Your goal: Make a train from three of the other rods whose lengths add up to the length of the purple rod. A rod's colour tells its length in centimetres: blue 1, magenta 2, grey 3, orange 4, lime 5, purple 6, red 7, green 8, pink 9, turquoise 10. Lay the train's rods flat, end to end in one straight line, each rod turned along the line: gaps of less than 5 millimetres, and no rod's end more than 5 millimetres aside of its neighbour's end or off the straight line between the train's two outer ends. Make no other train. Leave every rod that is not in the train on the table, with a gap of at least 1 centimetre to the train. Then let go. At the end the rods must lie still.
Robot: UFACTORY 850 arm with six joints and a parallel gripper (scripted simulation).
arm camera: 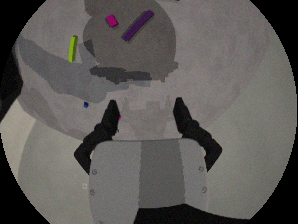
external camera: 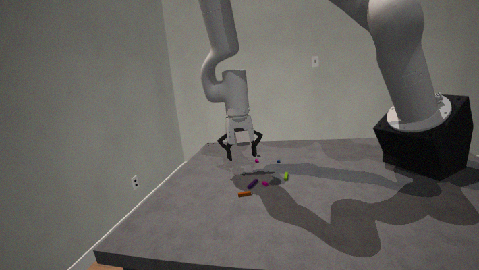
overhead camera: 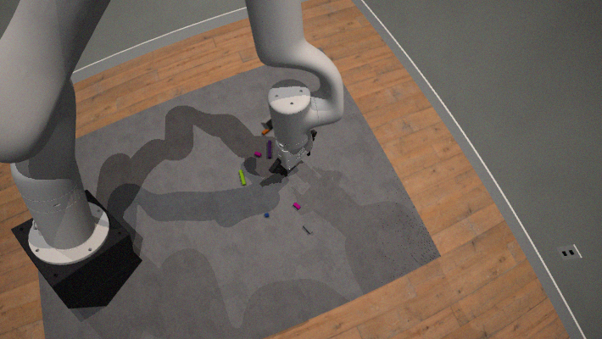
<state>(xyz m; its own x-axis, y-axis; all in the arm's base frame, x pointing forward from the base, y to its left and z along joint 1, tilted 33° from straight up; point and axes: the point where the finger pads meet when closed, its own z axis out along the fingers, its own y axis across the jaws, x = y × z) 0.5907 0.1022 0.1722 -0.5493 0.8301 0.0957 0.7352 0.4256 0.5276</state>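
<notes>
The blue rod lies 100 mm behind my hand, 130 mm to the right of it and 70 mm below it. Also, from my hand: lime rod: 170 mm behind, 70 mm below; purple rod: 70 mm behind, 80 mm to the left, 70 mm below; orange rod: 70 mm behind, 160 mm to the left, 70 mm below.
</notes>
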